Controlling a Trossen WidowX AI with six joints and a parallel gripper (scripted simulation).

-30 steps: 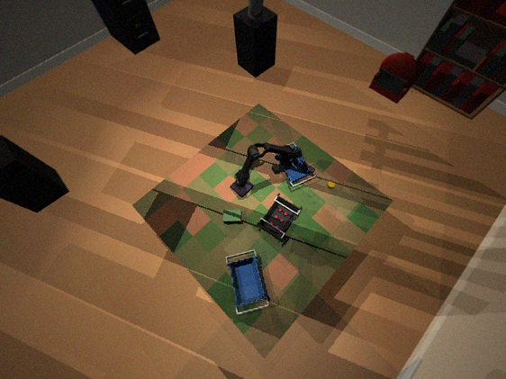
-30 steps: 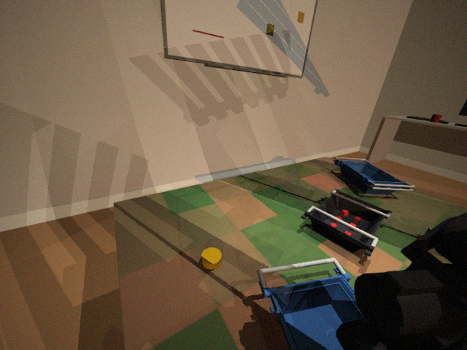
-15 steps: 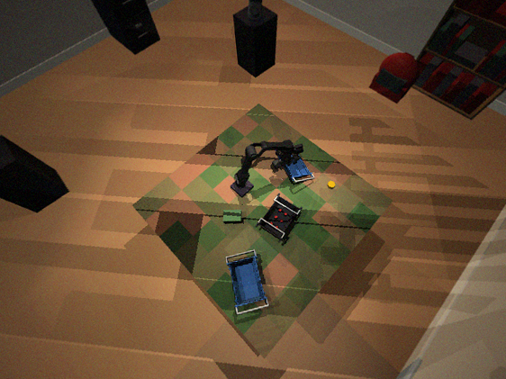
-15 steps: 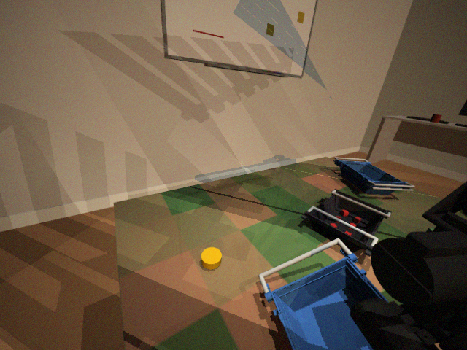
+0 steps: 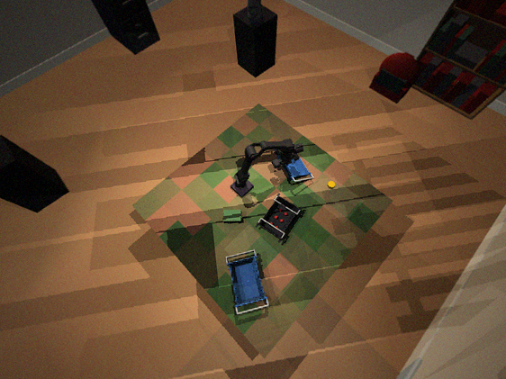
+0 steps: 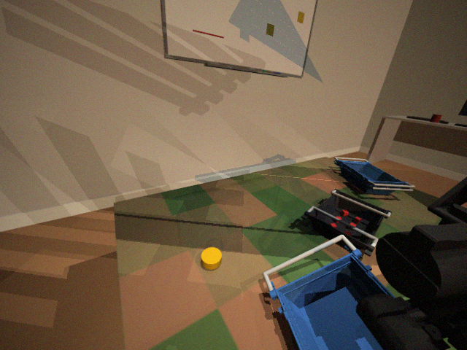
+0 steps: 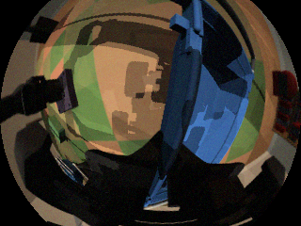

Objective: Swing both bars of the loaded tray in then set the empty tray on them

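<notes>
Now: the blue tray 7 cm to the left of my gripper tip and 2 cm ahead of it. The rest, counted from my gripper tip: yellow disc: 31 cm ahead, 17 cm to the left, 7 cm below; then green block: 51 cm to the right, 6 cm below, 2 cm ahead.
</notes>
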